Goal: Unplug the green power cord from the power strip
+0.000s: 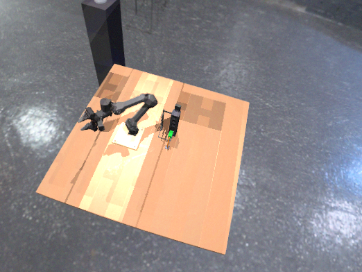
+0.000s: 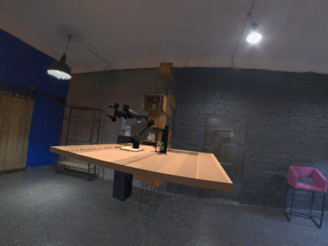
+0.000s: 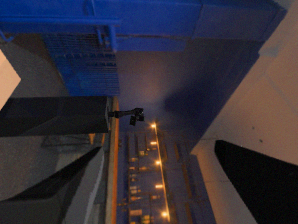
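My gripper tip is 47 cm short of the green plug, 36 cm to the right of it and 26 cm above it.
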